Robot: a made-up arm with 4 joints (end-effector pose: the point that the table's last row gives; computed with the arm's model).
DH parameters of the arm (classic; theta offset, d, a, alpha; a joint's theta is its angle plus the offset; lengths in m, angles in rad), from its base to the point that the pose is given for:
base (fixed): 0 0.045 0 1.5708
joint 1: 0 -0.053 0.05 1.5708
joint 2: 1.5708 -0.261 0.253 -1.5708
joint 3: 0 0.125 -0.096 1.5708
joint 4: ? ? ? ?
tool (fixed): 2.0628 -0.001 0 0
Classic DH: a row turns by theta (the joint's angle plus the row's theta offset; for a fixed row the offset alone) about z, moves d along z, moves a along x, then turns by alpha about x.
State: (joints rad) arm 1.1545 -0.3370 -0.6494 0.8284
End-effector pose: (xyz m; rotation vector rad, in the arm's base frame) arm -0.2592 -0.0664 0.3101 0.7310 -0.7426 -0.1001
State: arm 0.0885 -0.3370 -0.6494 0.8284
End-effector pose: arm 0.1066 -0.0664 0.4001 0.5667 0.2763 -0.4481
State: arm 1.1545 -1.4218 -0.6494 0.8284
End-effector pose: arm -0.2354 0.0747 0.3639 -0.0740 -0.5214 0.6322
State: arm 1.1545 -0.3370 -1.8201 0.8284
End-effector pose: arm -0.2872 -0.2029 0.3747 1.3927 0.0861 0.5156
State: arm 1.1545 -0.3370 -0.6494 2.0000
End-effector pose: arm -0.1638 -0.2236 0.2549 1.0865 -0.2287 -1.1575
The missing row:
joint 4: 0.492 0 -0.1736 3.1416
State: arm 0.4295 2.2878 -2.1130 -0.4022
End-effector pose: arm -0.3619 0.3924 0.4202 0.8130 -2.6304 -1.0260
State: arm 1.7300 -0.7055 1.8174 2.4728
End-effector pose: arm -0.3504 -0.1877 0.1213 -0.9625 2.0965 0.7710
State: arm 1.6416 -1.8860 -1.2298 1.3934
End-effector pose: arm -0.3184 0.1649 0.2869 -0.3501 -0.3796 0.2162
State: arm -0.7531 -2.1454 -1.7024 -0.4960
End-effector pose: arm 0.6237 0.1037 0.1846 -2.1590 -1.7452 -1.2357
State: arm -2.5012 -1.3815 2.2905 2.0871
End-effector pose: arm -0.0294 -0.0203 -0.3509 -0.1789 0.1711 -0.3744
